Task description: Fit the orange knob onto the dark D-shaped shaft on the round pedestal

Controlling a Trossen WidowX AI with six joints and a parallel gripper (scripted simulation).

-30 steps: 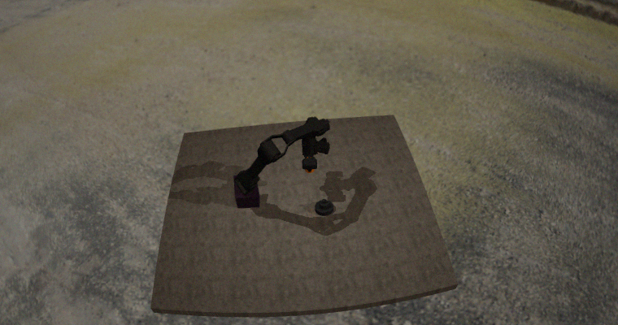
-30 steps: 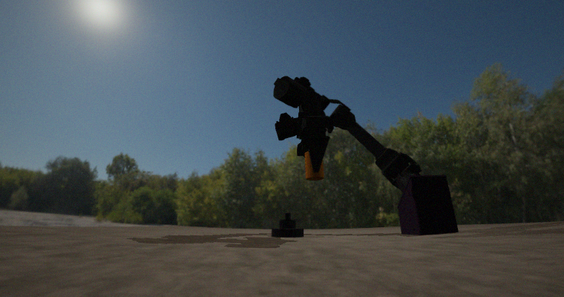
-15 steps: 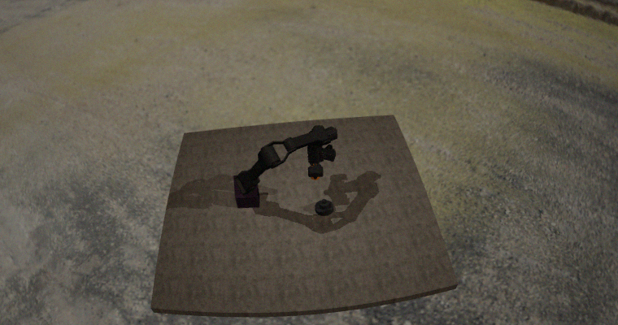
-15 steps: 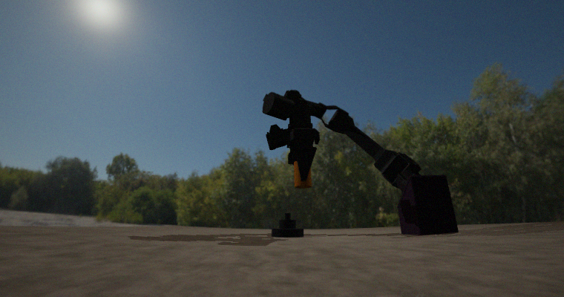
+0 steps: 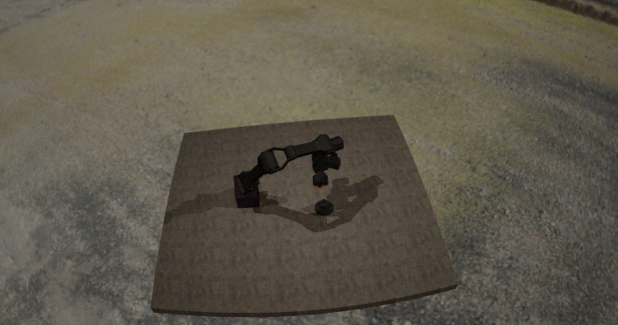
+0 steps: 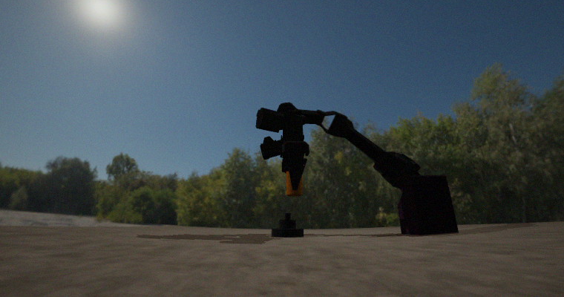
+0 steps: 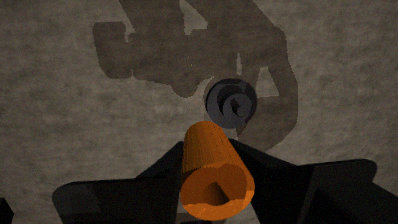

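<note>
The dark round pedestal lies 1 cm ahead of my gripper tip, 5 cm to the right of it and 8 cm below it. From my gripper tip the other things lie so: orange knob: 2 cm above.
</note>
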